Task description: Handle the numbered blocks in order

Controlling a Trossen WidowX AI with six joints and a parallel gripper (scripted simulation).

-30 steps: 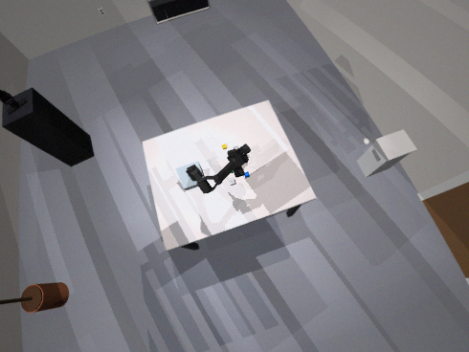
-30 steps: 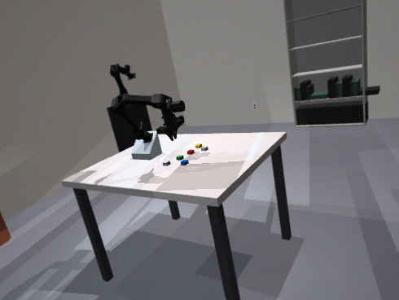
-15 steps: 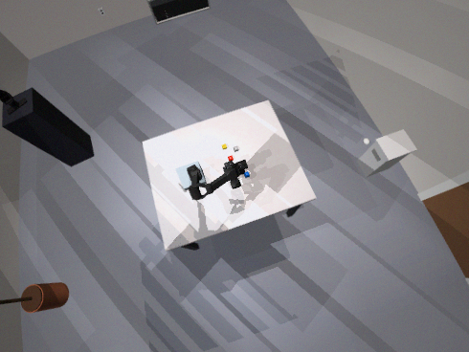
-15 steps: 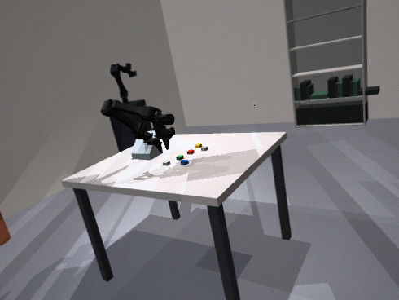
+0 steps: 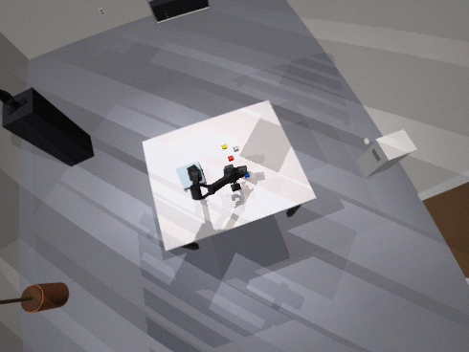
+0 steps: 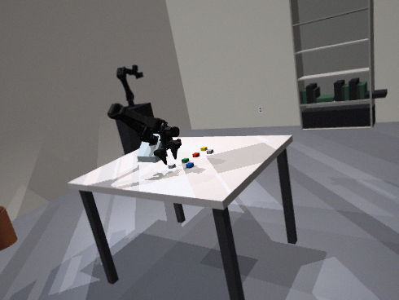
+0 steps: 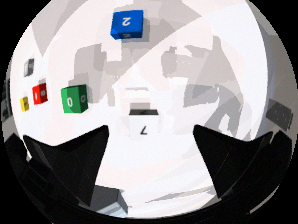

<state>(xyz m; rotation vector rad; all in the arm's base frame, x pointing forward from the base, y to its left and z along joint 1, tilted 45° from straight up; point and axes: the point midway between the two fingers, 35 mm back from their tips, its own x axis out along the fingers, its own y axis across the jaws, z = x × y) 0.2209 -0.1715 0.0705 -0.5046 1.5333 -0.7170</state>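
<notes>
My gripper tip is 60 mm short of the red block, 190 mm to the right of it and 30 mm above it. Round my gripper tip: green block (30 mm ahead, 90 mm to the left, 30 mm below); blue block (110 mm ahead, 20 mm to the left, 30 mm below); grey block (130 mm ahead, 240 mm to the left, 30 mm below).
</notes>
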